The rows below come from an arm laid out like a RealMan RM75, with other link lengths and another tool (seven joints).
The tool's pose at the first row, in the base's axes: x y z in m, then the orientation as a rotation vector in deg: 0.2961, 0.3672, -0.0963, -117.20, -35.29, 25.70
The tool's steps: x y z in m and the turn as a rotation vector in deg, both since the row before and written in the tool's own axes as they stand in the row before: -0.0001, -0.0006, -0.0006, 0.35, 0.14, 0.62; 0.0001, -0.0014, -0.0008, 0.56, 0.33, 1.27; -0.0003, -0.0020, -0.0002, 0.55, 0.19, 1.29; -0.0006, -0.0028, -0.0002, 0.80, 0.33, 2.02; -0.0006, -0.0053, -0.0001, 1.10, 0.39, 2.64
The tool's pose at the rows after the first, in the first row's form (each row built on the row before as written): 0.2962, 0.3670, -0.0955, -117.12, -34.47, 25.99; 0.2964, 0.3671, -0.0939, -117.11, -32.82, 26.51; 0.2958, 0.3677, -0.0920, -117.08, -31.23, 27.18; 0.2949, 0.3685, -0.0894, -117.07, -28.74, 28.18; 0.2936, 0.3706, -0.0847, -116.95, -25.49, 29.52
